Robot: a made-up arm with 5 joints.
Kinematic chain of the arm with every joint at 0, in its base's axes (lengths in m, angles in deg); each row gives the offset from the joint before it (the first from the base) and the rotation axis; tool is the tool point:
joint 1: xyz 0 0 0.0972 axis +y
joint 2: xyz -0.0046 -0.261 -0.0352 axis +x
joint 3: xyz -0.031 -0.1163 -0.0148 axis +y
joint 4: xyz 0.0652 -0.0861 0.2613 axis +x
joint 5: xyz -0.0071 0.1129 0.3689 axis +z
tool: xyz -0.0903 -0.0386 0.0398
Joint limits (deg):
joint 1: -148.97..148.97
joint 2: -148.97..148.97
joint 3: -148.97..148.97
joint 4: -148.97..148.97
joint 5: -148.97..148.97
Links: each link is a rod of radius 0.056 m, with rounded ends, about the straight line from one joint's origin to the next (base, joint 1, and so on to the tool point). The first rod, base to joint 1, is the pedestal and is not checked.
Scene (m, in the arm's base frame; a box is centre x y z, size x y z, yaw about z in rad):
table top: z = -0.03
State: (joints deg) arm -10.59 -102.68 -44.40 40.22 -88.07
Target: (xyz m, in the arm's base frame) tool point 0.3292 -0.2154 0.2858
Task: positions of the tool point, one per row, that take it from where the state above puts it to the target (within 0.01 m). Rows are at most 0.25 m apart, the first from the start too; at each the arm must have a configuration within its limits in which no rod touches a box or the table.
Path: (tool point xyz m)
1: -0.4235 0.3533 0.1811
2: -0.3007 0.3721 0.2577
3: -0.1850 0.3397 0.3616
4: -0.0650 0.3747 0.2018
5: 0.0956 0.3381 0.1089
6: 0.2496 0.2398 0.0953
7: 0.3528 0.0983 0.1460
8: 0.3791 -0.0619 0.2240
9: 0.3292 -0.2154 0.2858

